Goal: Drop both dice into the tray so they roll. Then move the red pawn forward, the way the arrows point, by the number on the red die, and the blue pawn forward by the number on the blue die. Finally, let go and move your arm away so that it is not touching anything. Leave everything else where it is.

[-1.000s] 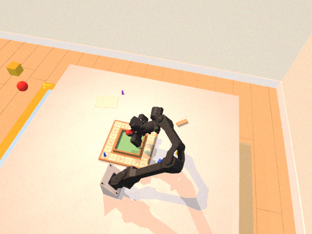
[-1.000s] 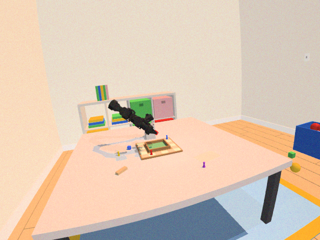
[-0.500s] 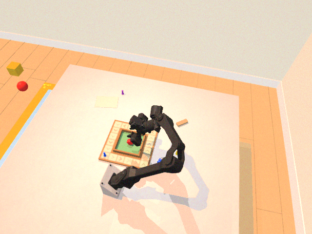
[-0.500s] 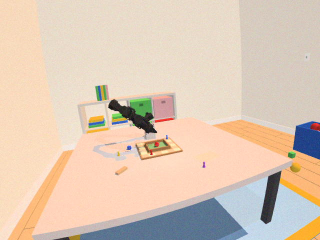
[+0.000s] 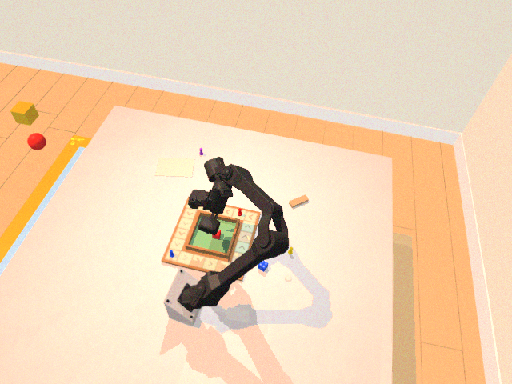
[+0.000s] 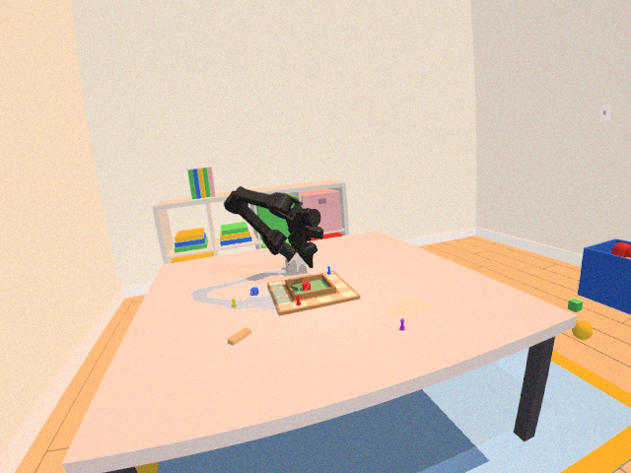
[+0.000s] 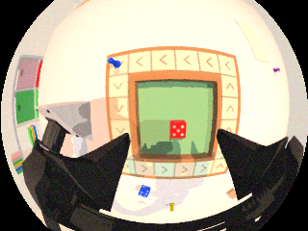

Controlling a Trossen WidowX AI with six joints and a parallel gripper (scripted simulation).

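The red pawn lies 130 mm ahead of my gripper tip, 80 mm below it and 60 mm to the right of it. From my gripper tip the other things lie so: yellow pawn 280 mm to the right, 90 mm below, 50 mm ahead; green tray 100 mm below, 10 mm ahead; blue pawn 120 mm behind, 100 mm to the left, 80 mm below.
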